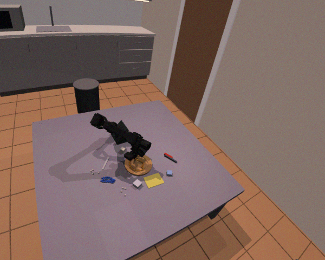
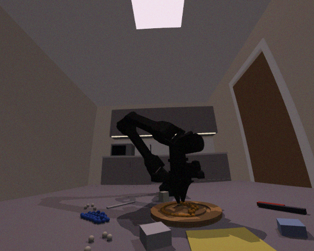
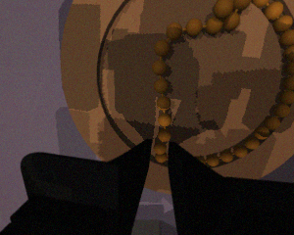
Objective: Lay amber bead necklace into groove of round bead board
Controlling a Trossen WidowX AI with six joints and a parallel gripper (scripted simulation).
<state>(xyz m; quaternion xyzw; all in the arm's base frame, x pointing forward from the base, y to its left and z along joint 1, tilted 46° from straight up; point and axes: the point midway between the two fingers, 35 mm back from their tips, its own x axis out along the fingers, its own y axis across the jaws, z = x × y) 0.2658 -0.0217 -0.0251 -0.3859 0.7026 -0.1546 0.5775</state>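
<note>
Right now my gripper tip is 50 mm short of the round wooden bead board and 10 mm above it. Also, from my gripper tip: grey block 200 mm ahead, 90 mm to the right; then yellow pad 220 mm ahead, 20 mm to the left, 10 mm below; then thin rod 70 mm behind, 200 mm to the right, 10 mm below.
</note>
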